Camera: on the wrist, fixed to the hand. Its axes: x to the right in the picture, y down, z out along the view.
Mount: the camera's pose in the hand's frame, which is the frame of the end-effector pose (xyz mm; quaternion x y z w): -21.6 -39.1 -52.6 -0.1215 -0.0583 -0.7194 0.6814
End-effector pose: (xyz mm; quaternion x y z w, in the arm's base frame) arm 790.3 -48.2 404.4 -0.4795 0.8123 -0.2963 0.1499
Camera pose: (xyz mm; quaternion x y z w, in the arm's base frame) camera 800.2 -26.0 469.0 0.9466 -0.2358 0.1831 0.1219
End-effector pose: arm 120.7 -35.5 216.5 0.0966 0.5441 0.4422 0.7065
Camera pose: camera 95.7 -92.5 186.6 -0.3856 0.3453 -0.1465 0.8430
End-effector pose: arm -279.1 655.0 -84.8 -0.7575 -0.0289 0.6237 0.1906
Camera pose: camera -226.0 671.8 -44.1 -0.4822 -0.6515 0.3285 0.4848
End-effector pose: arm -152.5 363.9 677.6 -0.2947 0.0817 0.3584 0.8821
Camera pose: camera -138.1 298.6 660.6 -0.3459 -0.2513 -0.3632 0.8278
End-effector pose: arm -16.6 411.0 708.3 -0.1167 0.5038 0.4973 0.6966
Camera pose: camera -15.7 345.0 688.3 -0.4976 0.1583 -0.0943 0.8476
